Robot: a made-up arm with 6 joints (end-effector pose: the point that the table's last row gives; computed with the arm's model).
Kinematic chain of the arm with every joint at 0, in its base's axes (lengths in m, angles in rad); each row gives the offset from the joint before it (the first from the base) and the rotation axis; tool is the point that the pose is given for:
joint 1: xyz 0 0 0.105 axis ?
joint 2: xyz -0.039 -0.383 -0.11 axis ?
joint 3: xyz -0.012 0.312 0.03 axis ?
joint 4: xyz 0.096 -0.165 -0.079 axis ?
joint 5: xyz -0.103 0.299 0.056 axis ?
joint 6: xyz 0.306 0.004 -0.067 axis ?
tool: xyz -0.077 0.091 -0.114
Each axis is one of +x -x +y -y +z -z.
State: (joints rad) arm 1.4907 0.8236 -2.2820 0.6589 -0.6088 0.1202
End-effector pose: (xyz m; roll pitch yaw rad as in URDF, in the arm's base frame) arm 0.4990 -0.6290 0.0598 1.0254 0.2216 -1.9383
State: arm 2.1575 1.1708 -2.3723 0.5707 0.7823 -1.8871
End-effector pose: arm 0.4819 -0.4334 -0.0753 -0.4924 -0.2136 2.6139
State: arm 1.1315 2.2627 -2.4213 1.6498 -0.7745 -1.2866
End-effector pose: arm -0.1787 -1.1775 -0.2823 0.8381 -0.8856 2.5987
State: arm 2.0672 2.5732 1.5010 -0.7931 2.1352 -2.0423
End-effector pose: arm -0.0388 -0.5799 0.2778 2.4164 -0.8507 0.4738
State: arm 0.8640 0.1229 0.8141 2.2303 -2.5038 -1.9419
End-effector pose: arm 0.3742 -0.7614 -0.1852 -0.2207 0.7085 1.4425
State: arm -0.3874 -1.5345 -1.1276 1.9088 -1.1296 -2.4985
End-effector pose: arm -0.3517 0.3715 0.1719 1.2946 -0.4137 -0.5260
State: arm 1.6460 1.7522 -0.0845 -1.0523 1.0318 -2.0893
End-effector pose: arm 0.1983 -0.4919 0.3568 1.9032 0.3322 1.9431
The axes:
joint 1: -y
joint 2: -x
joint 3: +z
joint 4: -x
joint 5: -z
joint 6: +y

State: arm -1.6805 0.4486 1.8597 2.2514 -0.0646 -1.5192
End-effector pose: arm -0.7901 0.2368 -0.1261 -2.0137 -0.9377 -2.3330
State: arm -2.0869 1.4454 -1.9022 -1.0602 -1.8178 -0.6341
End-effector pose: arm -0.5152 0.0463 0.1219 0.3118 -0.1084 1.6328
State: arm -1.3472 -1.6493 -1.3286 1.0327 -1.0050 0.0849
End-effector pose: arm 0.2046 0.1621 0.1884 2.9724 0.5780 1.8820
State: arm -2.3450 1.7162 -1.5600 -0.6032 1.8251 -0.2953
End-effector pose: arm -0.1859 -0.5799 0.4547 -1.1186 -0.9201 -0.5489
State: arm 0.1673 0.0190 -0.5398 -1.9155 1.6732 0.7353
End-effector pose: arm -0.0681 -0.2457 0.0571 3.0766 0.4240 1.0385
